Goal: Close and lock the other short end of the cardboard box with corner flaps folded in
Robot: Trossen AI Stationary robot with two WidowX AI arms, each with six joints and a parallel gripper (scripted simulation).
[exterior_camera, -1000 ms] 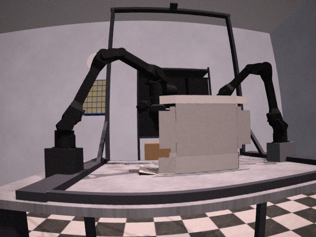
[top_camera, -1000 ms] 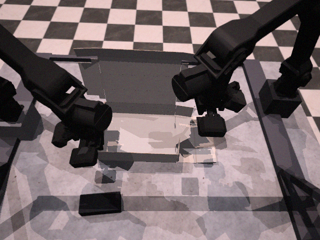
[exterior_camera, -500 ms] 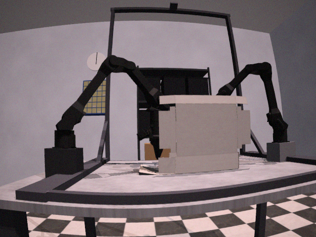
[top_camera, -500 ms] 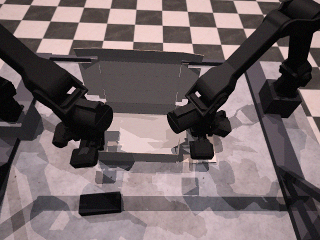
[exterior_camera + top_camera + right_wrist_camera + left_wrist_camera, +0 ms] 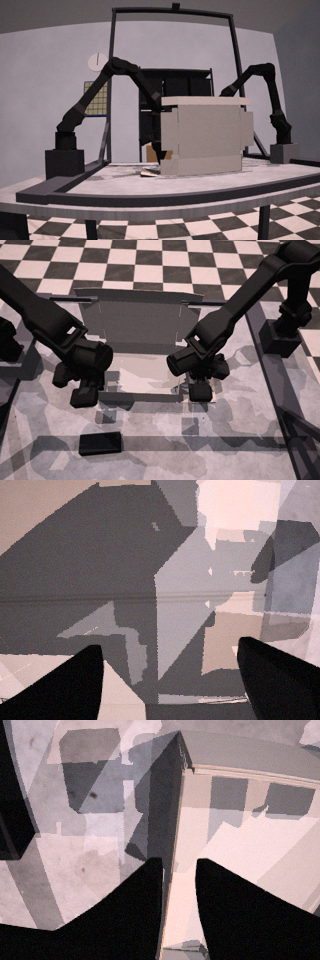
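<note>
My left gripper is now 140 mm past the black block, 110 mm above it and 10 mm to the right of it.
</note>
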